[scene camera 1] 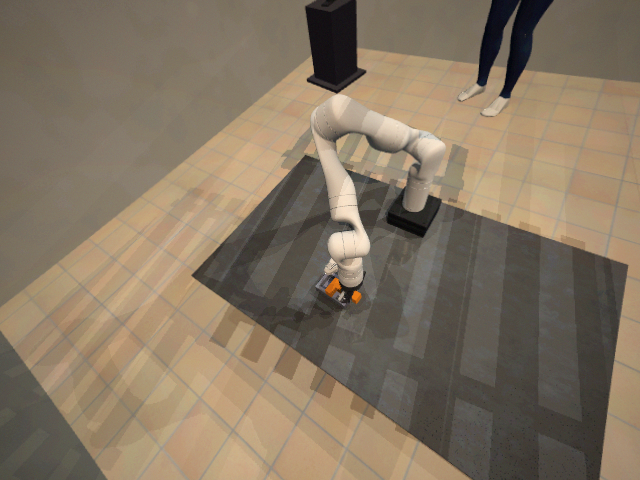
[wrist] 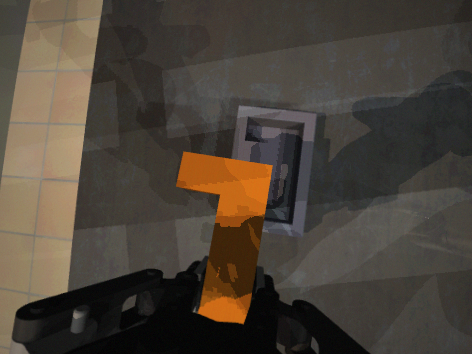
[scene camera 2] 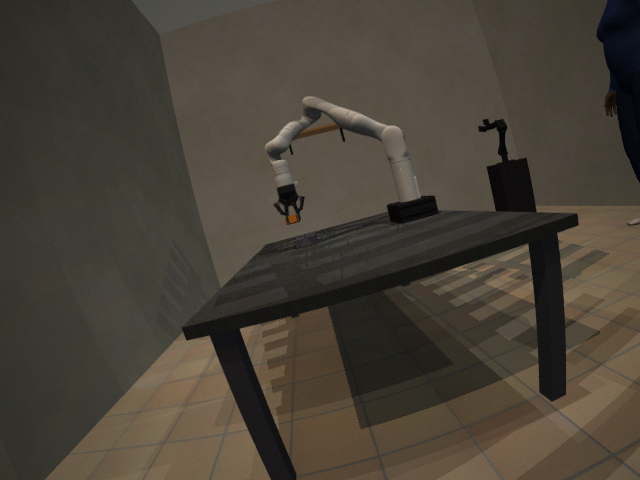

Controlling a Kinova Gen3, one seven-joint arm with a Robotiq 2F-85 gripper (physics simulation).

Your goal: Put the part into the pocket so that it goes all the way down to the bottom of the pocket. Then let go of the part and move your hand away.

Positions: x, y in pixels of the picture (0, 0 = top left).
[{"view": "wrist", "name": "my gripper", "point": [232, 273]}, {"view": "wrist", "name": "orange L-shaped part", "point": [243, 186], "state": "held by my gripper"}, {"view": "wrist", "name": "grey pocket block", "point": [283, 138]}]
